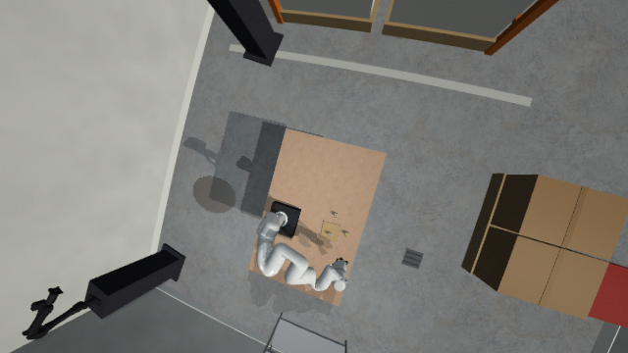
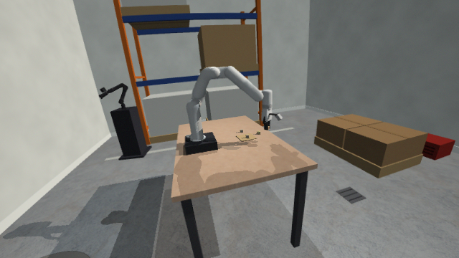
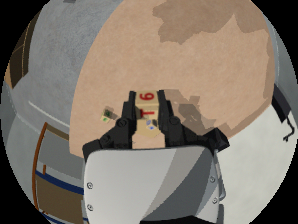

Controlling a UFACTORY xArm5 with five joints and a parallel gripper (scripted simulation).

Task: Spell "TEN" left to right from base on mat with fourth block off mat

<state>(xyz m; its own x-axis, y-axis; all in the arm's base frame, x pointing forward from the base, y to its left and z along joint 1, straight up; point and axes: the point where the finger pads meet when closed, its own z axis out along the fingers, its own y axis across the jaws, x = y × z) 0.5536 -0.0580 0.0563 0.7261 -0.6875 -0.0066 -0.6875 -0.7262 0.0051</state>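
The tan mat is 150 mm behind my hand, 130 mm to the left of it and 120 mm below it.
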